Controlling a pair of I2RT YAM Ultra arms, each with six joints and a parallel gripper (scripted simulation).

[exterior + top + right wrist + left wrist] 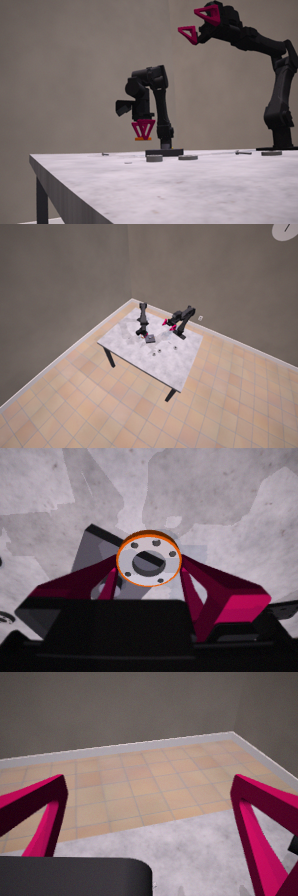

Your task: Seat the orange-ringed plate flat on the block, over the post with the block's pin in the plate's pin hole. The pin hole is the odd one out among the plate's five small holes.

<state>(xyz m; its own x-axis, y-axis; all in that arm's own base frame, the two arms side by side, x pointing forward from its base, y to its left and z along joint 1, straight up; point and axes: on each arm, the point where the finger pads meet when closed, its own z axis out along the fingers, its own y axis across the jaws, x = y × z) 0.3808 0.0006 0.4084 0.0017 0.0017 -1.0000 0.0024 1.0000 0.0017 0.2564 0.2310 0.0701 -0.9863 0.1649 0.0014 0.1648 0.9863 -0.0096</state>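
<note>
Now: right hand 100 mm to the right of the block, 60 mm past it and 50 mm above it. Round my right hand: plate (right at my right hand).
</note>
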